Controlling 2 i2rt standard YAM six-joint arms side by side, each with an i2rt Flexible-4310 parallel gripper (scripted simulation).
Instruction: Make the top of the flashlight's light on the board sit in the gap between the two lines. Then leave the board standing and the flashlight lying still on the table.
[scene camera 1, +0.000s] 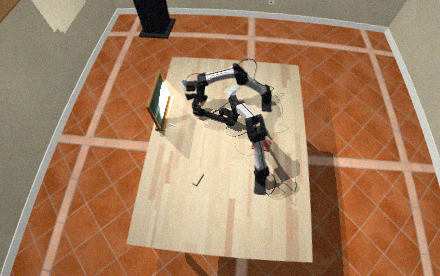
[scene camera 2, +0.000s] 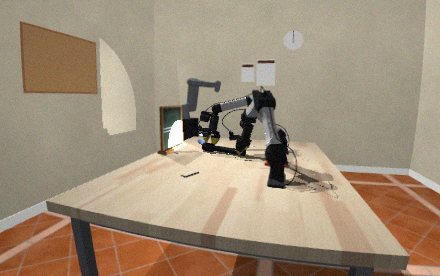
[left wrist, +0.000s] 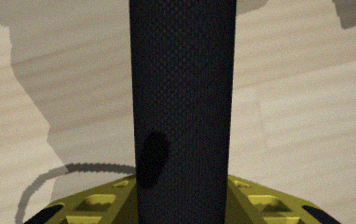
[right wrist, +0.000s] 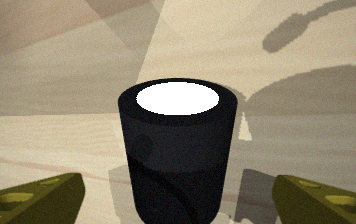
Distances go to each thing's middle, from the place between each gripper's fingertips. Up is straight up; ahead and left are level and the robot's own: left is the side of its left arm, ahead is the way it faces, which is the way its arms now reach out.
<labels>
The flashlight head (right wrist: 177, 132) is 1 cm behind my right hand, 2 cm to the left of it and 3 cm below it.
I see the flashlight head 210 mm ahead of my left hand, 40 mm to the right of it and 10 mm above it.
</labels>
